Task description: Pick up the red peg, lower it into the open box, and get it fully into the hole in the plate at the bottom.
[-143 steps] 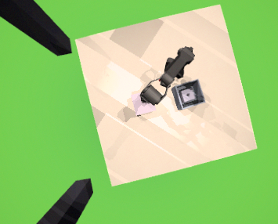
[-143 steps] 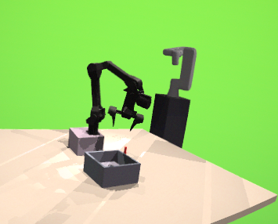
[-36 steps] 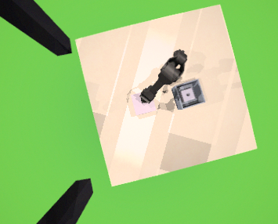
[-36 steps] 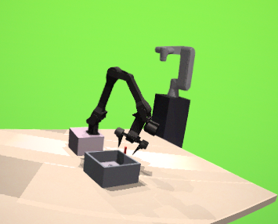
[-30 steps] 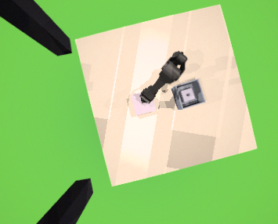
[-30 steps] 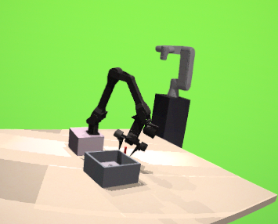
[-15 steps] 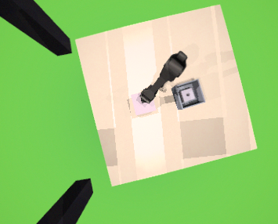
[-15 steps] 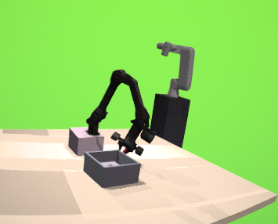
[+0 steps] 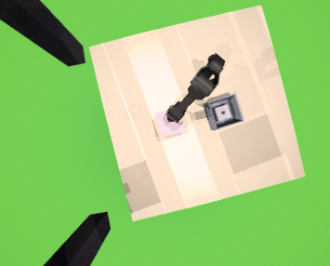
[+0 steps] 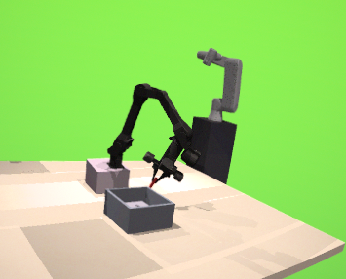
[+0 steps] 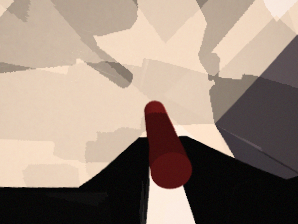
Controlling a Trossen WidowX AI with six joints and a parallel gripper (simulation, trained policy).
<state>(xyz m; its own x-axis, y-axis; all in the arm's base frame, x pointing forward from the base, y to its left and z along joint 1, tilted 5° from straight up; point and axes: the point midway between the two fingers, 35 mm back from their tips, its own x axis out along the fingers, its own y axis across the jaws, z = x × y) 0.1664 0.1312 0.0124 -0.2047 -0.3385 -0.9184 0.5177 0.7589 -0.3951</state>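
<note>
Now: the grey box 190 mm ahead of my gripper tip, 150 mm to the right of it and 60 mm below it. From my gripper tip the other things lie so: red peg (10 mm below).
</note>
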